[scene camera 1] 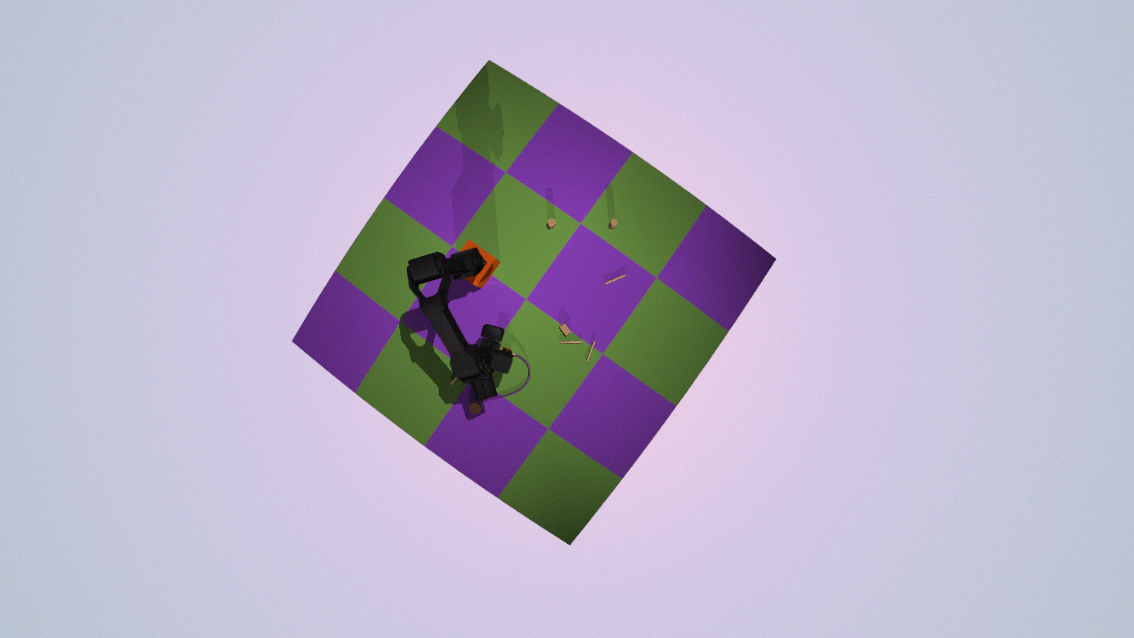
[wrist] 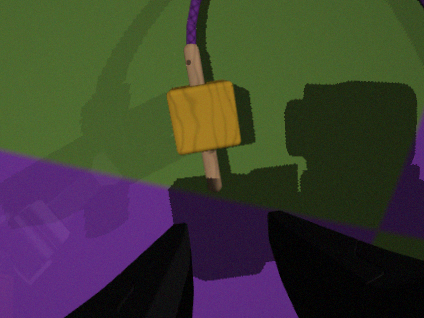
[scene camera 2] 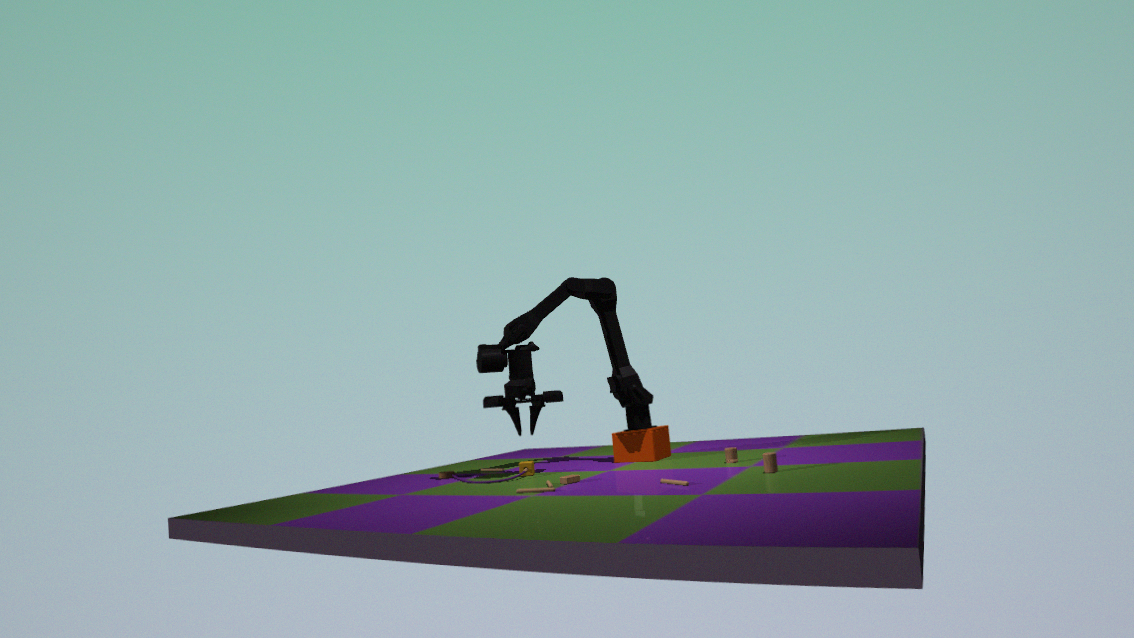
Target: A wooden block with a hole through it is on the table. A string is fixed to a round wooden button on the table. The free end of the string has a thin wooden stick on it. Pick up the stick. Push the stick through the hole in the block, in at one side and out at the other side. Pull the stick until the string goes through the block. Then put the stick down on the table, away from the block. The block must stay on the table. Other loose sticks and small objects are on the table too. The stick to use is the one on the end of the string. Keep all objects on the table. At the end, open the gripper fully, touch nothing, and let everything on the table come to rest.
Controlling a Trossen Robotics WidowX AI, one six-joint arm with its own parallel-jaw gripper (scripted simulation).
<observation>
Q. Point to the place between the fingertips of my gripper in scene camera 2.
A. At 526,435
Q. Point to a thin wooden stick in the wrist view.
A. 191,52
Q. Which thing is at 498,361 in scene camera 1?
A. My gripper.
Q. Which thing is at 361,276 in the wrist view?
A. My gripper.
</observation>
